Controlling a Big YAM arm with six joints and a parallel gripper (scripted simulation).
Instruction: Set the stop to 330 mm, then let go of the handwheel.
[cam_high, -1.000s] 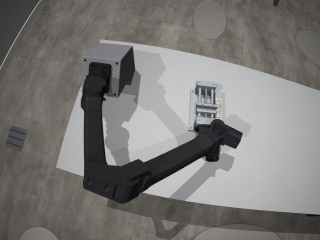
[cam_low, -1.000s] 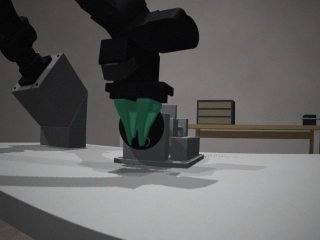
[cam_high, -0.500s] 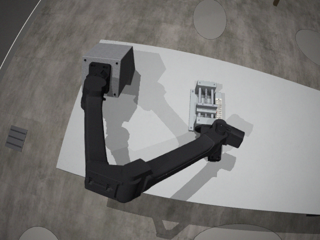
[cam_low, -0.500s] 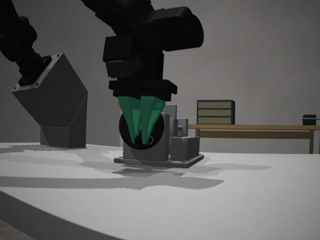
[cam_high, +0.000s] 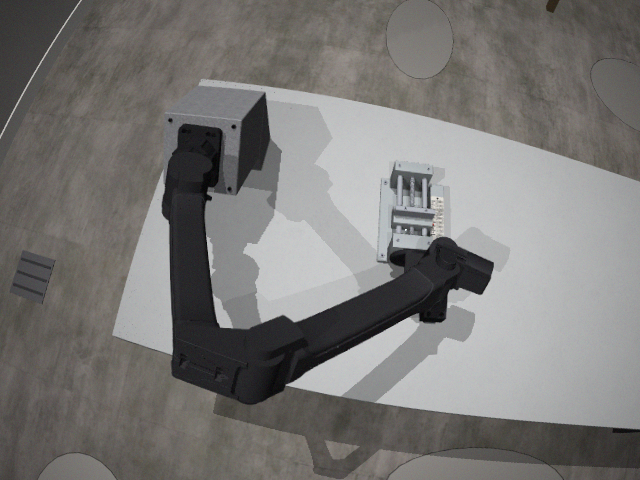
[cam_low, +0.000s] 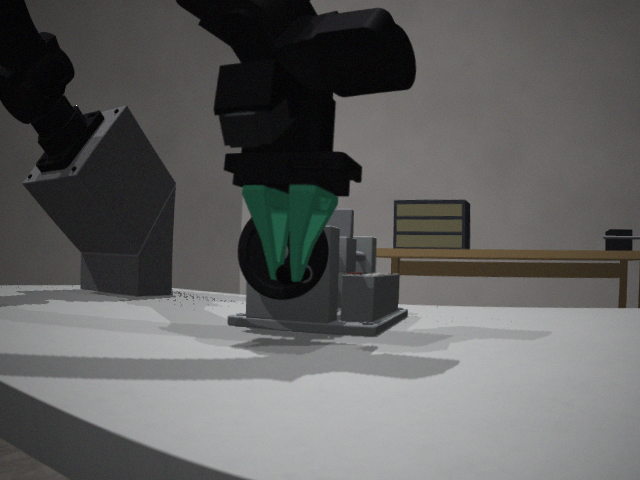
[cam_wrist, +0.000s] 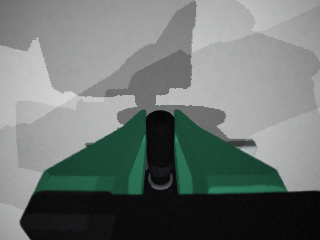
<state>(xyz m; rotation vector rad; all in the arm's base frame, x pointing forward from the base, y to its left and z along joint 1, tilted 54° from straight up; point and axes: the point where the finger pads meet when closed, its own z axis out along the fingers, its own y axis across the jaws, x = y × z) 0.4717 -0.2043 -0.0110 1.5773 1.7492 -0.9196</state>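
Right now my hand is 3 cm past the grey stop, 13 cm to the right of it and 3 cm below it. Also, from my hand: black handwheel (1 cm behind, 3 cm to the left); black crank handle (2 cm to the left).
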